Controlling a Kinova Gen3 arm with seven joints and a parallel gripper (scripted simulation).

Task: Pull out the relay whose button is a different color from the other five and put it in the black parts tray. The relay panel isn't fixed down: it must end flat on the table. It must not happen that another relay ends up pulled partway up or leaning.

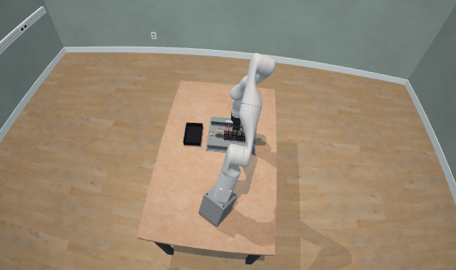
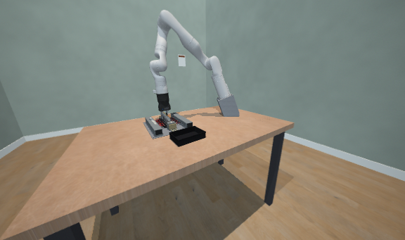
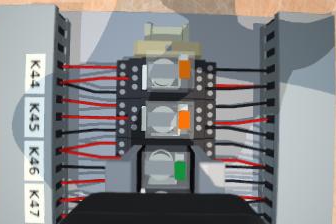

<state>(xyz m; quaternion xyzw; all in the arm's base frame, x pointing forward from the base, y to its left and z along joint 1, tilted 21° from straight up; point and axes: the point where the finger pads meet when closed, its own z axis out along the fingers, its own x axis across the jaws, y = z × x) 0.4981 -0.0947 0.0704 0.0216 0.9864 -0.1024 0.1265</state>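
My gripper is now 5 cm to the right of the relay panel and 3 cm above it. Also, from my hand: black parts tray 30 cm to the left, 4 cm below, 1 cm behind.
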